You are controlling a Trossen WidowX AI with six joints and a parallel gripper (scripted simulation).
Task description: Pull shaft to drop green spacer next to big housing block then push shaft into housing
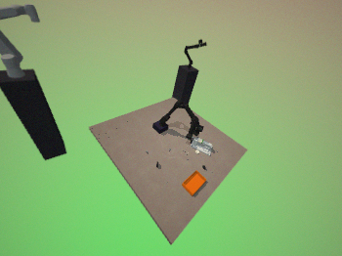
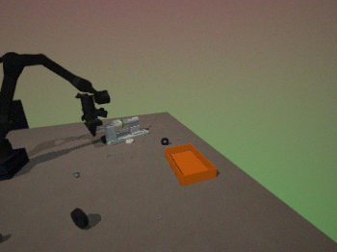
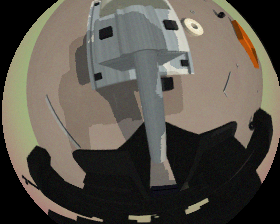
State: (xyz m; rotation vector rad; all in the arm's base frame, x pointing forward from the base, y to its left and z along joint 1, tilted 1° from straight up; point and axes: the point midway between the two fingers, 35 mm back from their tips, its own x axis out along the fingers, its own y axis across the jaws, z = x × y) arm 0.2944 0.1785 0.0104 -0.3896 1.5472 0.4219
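Right now the grey shaft is 6 cm ahead of my gripper tip, 3 cm to the left of it and 3 cm above it. From my gripper tip the other things lie so: pale spacer: 18 cm ahead, 4 cm below, 2 cm to the right; black wheel: 49 cm to the right, 11 cm ahead, 2 cm below; green spacer: 13 cm ahead, 7 cm to the left, 3 cm above.
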